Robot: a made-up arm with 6 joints. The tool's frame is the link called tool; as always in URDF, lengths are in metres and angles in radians.
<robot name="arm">
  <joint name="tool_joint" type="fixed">
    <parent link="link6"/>
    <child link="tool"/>
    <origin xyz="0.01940 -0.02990 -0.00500" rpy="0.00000 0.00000 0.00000"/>
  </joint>
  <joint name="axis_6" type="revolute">
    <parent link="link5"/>
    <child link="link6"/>
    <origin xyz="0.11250 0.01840 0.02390" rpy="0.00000 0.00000 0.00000"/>
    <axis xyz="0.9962 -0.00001 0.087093"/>
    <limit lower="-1.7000" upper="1.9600" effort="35" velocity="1.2"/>
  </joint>
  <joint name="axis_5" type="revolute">
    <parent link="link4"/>
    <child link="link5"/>
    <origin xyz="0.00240 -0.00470 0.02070" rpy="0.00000 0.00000 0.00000"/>
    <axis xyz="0.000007 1 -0.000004"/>
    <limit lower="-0.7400" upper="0.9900" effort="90" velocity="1.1"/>
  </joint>
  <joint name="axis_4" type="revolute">
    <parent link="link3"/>
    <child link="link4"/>
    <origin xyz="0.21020 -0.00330 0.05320" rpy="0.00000 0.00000 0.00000"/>
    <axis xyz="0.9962 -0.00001 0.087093"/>
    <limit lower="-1.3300" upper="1.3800" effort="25" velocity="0.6"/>
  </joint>
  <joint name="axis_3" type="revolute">
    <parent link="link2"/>
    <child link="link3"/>
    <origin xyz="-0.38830 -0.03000 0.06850" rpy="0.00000 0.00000 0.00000"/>
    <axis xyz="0.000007 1 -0.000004"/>
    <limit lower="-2.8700" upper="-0.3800" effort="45" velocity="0.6"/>
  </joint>
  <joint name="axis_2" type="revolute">
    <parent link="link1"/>
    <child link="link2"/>
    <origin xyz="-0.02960 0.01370 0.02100" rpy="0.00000 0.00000 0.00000"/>
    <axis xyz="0.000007 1 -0.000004"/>
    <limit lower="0.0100" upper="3.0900" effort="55" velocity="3"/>
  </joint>
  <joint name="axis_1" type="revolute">
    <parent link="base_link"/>
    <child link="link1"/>
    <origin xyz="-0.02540 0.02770 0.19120" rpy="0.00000 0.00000 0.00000"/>
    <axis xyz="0 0 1"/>
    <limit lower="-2.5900" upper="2.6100" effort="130" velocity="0.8"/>
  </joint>
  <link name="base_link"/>
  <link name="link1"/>
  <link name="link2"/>
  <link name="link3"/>
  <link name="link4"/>
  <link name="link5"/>
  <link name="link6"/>
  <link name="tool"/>
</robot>
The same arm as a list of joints. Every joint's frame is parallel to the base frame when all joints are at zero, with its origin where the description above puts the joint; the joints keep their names.
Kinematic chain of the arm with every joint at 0, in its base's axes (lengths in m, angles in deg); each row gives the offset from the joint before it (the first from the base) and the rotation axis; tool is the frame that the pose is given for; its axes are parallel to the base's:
axis_1: xyz -0.0254 0.0277 0.1912 axis +z
axis_2: xyz -0.0296 0.0137 0.0210 axis +y
axis_3: xyz -0.3883 -0.0300 0.0685 axis +y
axis_4: xyz 0.2102 -0.0033 0.0532 axis 0.9962 0 0.0871
axis_5: xyz 0.0024 -0.0047 0.0207 axis +y
axis_6: xyz 0.1125 0.0184 0.0239 axis 0.9962 0 0.0871
tool: xyz 0.0194 -0.0299 -0.0050
Joint limits (deg, base to tool): -148.40..149.54 0.57..177.04 -164.44..-21.77 -76.20..79.07 -42.40..56.72 -97.40..112.30

